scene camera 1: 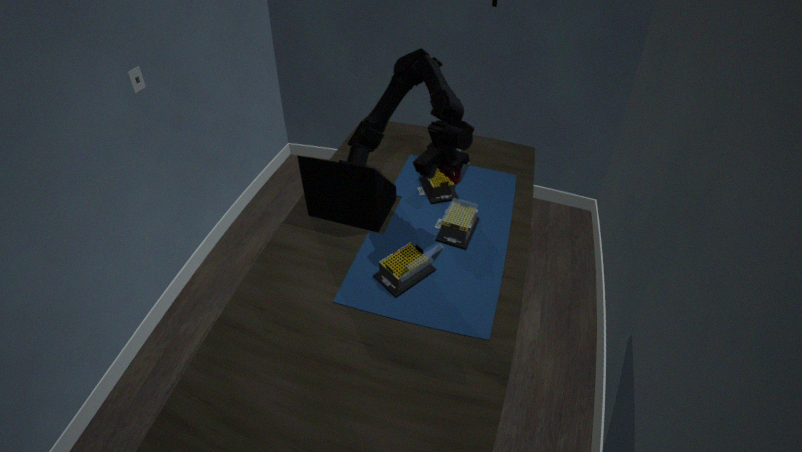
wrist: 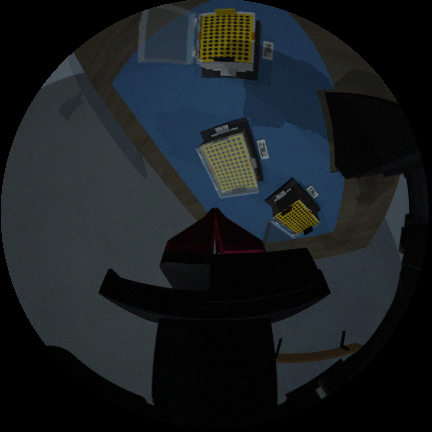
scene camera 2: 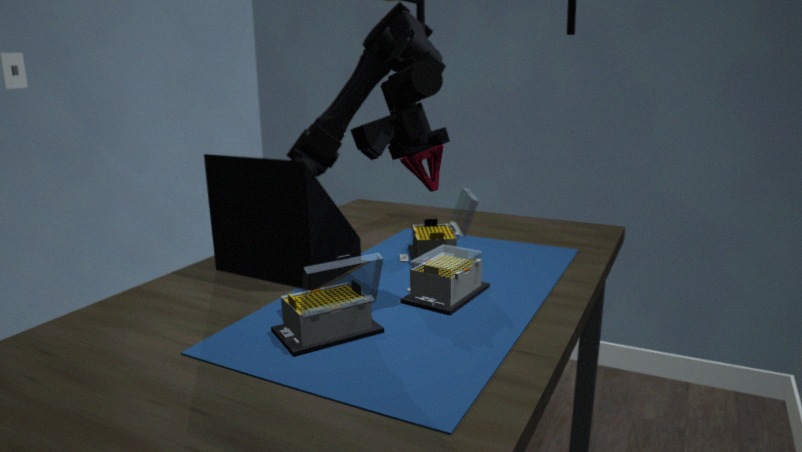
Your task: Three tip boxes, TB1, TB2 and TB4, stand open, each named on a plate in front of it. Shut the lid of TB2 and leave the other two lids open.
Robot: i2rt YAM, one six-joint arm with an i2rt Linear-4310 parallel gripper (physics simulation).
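Seen in the pictures: gripper, fingertip midpoint: (scene camera 1: 457, 183) (wrist: 214, 212) (scene camera 2: 434, 190); arm's base at its link origin: (scene camera 1: 354, 171) (scene camera 2: 289, 193).
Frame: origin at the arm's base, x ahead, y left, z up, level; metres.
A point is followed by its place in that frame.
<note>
TB2 (scene camera 1: 457, 230) {x 0.349, y -0.092, z -0.102 m} (scene camera 2: 443, 283) {x 0.365, y -0.094, z -0.117 m} (wrist: 231, 162) {x 0.338, y -0.043, z -0.089 m}, the middle box, has its clear lid (scene camera 2: 453, 252) {x 0.357, y -0.006, z -0.089 m} lying down over the yellow tip rack. TB4 (scene camera 1: 403, 262) {x 0.213, y -0.253, z -0.109 m} (scene camera 2: 336, 322) (wrist: 227, 37) {x 0.216, y -0.240, z -0.110 m}, nearest the scene cameras, has its clear lid (scene camera 2: 375, 280) {x 0.307, y -0.252, z -0.062 m} (wrist: 167, 37) {x 0.279, y -0.282, z -0.067 m} standing open. TB1 (scene camera 1: 440, 193) {x 0.271, y 0.111, z -0.138 m} (scene camera 2: 433, 244) {x 0.276, y 0.114, z -0.117 m} (wrist: 297, 217), at the back, has its clear lid (scene camera 2: 465, 210) {x 0.317, y 0.217, z -0.063 m} (wrist: 279, 231) {x 0.316, y 0.191, z -0.096 m} tilted back open. My red gripper (scene camera 1: 455, 178) {x 0.333, y -0.048, z 0.038 m} (scene camera 2: 432, 189) {x 0.333, y -0.048, z 0.038 m} (wrist: 214, 212) {x 0.333, y -0.048, z 0.038 m} is shut and empty. It hangs above the boxes, touching none, near TB1 in the scene views.
The boxes stand on a blue mat (scene camera 1: 415, 311) {x 0.271, y -0.376, z -0.166 m} (scene camera 2: 393, 387) {x 0.382, y -0.367, z -0.166 m} (wrist: 165, 107) {x 0.414, y -0.221, z -0.166 m} on a wooden table (scene camera 1: 336, 359) {x 0.100, y -0.572, z -0.169 m} (scene camera 2: 101, 381) {x -0.014, y -0.502, z -0.169 m}. A large black block (scene camera 1: 342, 196) {x -0.019, y -0.077, z -0.046 m} (scene camera 2: 258, 218) {x -0.028, y -0.076, z -0.037 m} (wrist: 370, 132) {x 0.102, y -0.041, z -0.038 m} stands beside the mat by the arm's base. Small name plates lie beside the boxes.
</note>
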